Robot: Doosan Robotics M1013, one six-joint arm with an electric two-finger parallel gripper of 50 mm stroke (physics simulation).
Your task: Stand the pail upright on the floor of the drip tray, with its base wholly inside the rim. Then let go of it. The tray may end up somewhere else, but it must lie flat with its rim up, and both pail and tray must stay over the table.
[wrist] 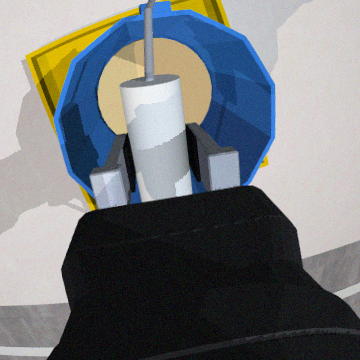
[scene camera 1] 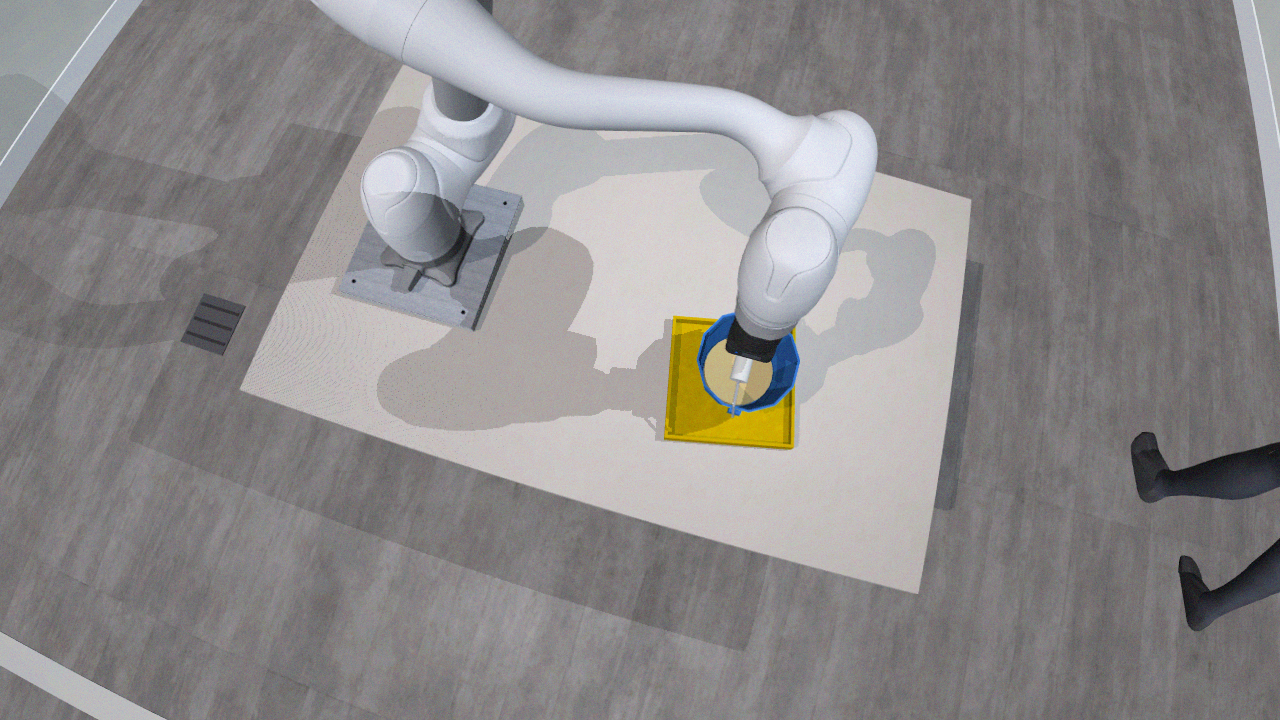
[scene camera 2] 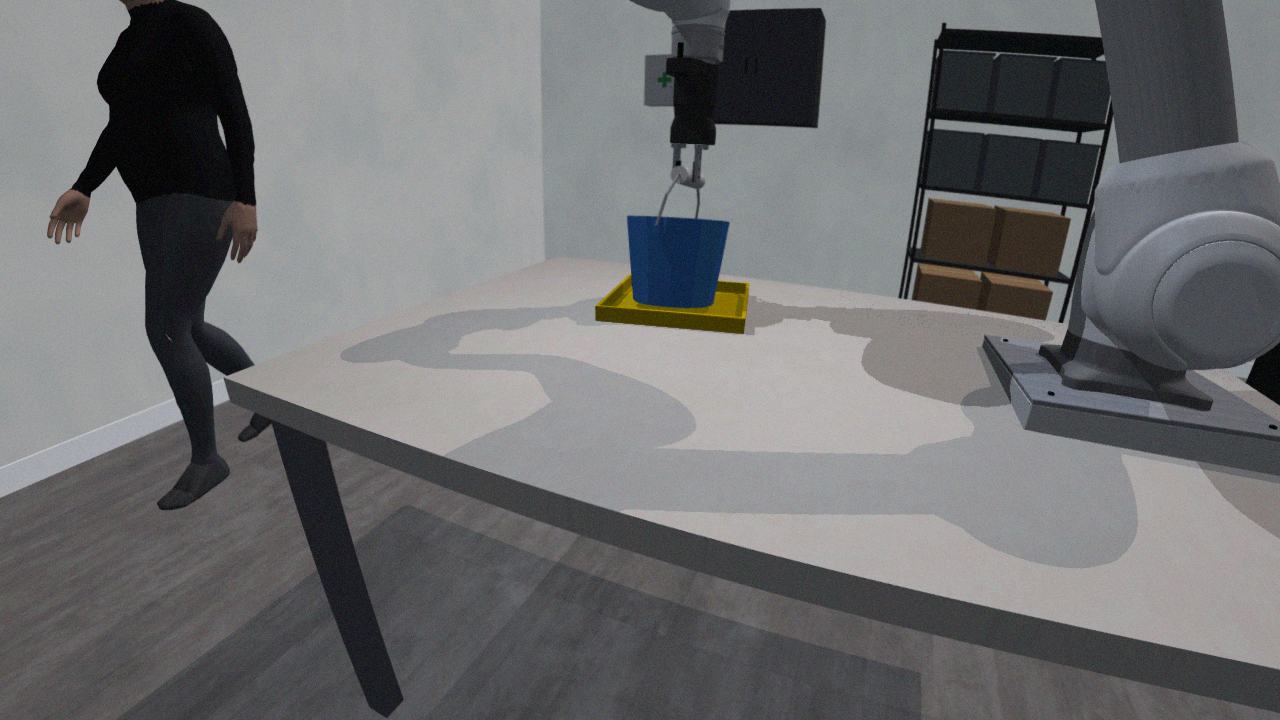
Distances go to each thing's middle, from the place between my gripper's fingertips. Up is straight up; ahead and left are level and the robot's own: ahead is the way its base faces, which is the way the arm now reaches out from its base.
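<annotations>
I see the yellow drip tray (scene camera 1: 692,415), and it is 22 cm below my hand.
</annotations>
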